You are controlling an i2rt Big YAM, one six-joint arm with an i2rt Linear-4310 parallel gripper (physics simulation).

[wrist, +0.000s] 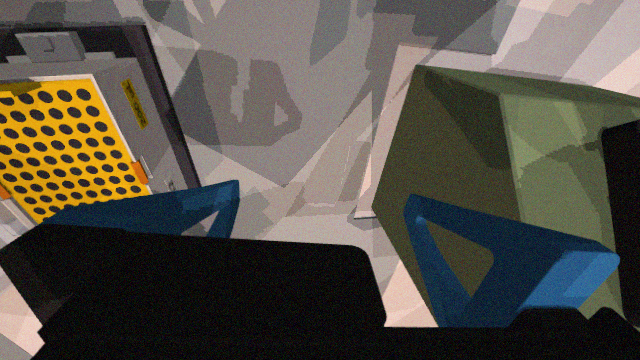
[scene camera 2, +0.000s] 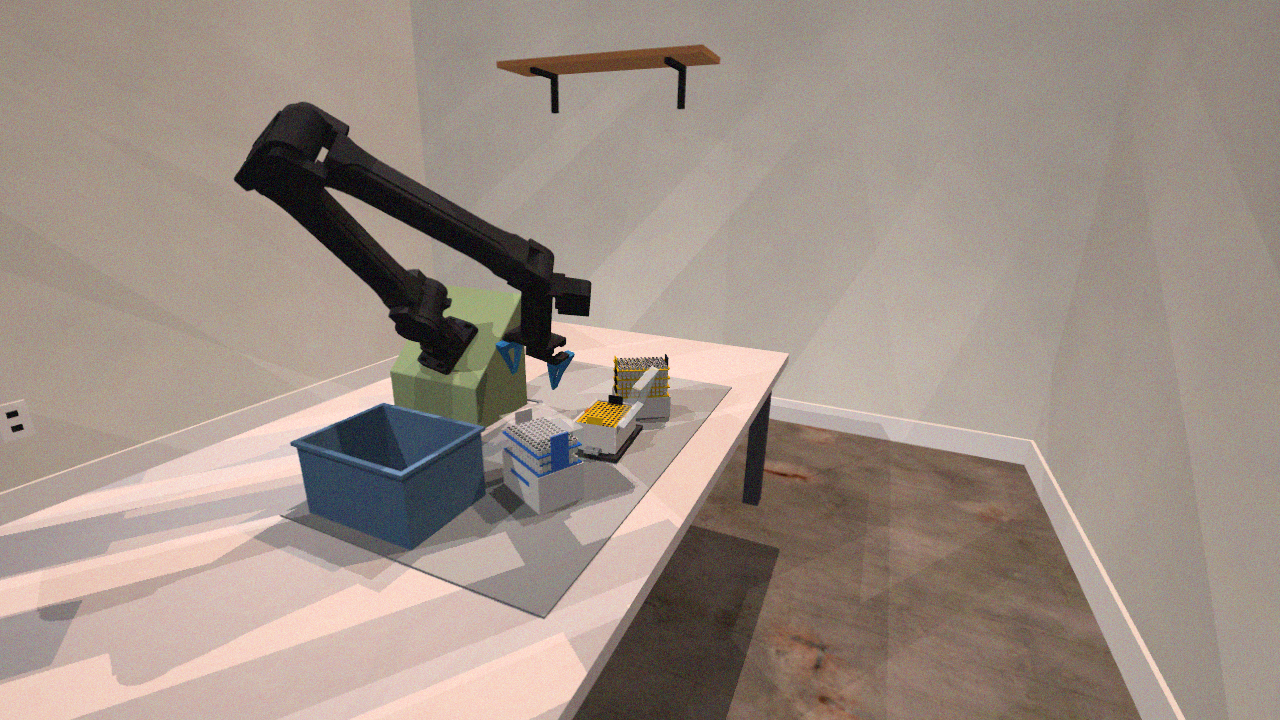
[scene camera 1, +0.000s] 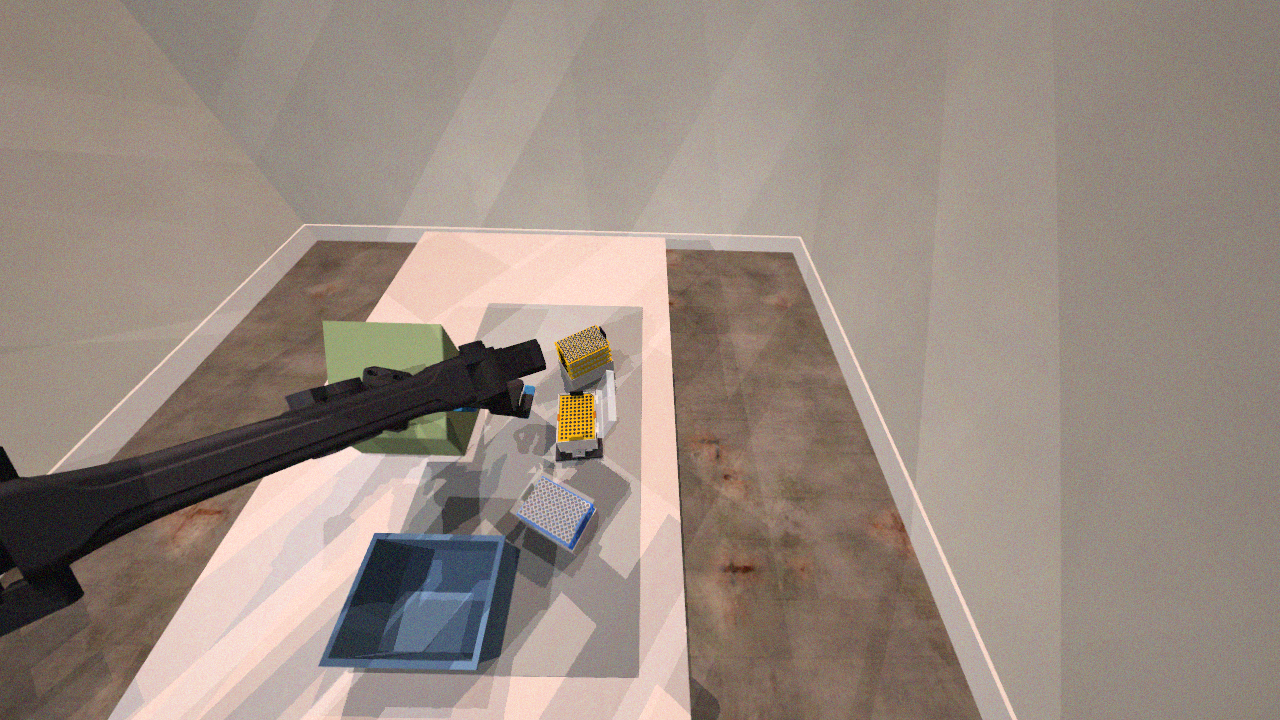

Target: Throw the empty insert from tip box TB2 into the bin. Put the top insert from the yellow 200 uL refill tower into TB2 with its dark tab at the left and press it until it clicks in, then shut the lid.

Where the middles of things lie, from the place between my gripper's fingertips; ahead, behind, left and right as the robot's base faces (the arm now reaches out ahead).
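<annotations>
The blue bin [scene camera 1: 419, 601] is 320 mm to the right of my hand and 50 mm below it, and going by their middles it's the farthest from my gripper of the things named here. Then there's the yellow insert [scene camera 1: 576, 422], which is 30 mm to the left of my hand, 150 mm ahead of it and 40 mm below it. The blue-and-white tip tower [scene camera 2: 542, 450] is 160 mm ahead of my hand, 170 mm to the right of it and 40 mm below it. And with the clear lid [scene camera 1: 605, 402], my gripper is 50 mm to the right of it and 210 mm short of it.
</annotations>
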